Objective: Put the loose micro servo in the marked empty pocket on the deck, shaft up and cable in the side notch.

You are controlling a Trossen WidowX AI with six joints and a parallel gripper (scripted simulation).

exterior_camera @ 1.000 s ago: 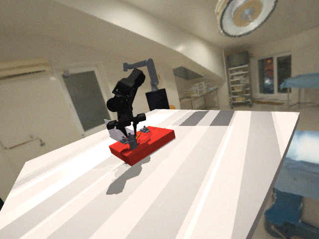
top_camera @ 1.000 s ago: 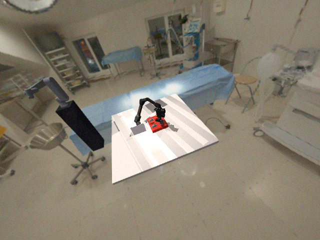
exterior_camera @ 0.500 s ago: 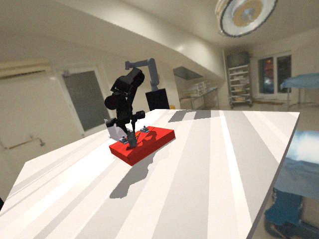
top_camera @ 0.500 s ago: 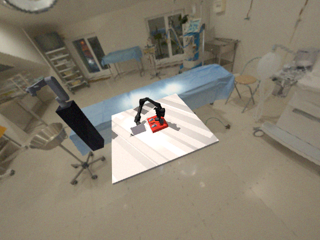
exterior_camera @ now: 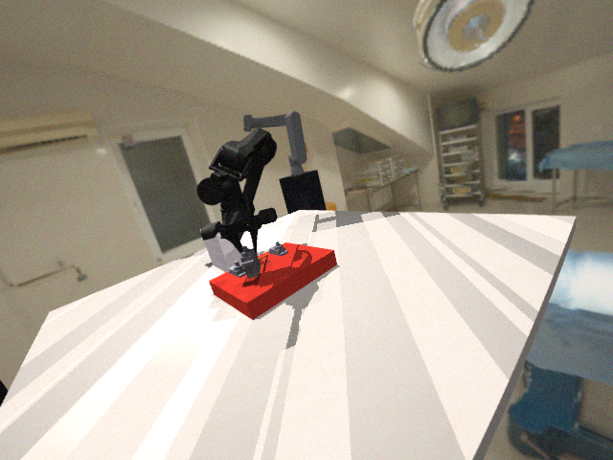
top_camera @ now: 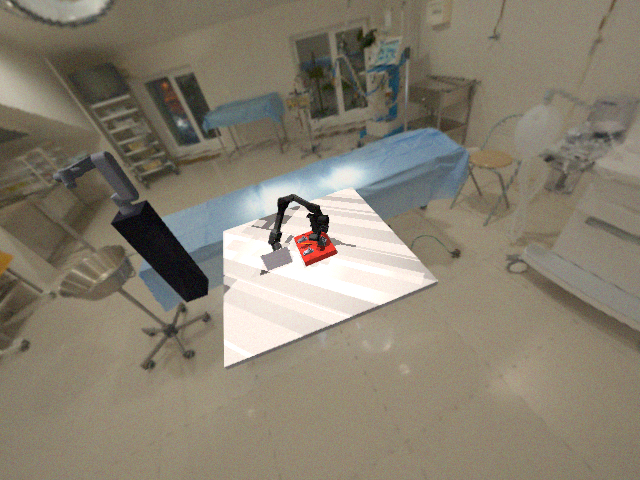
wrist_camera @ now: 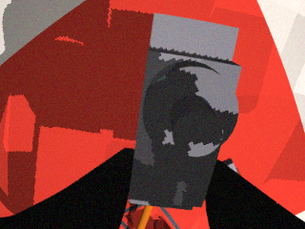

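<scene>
The red robot deck lies 7 cm to the left of my gripper tip and 10 cm below it.
</scene>
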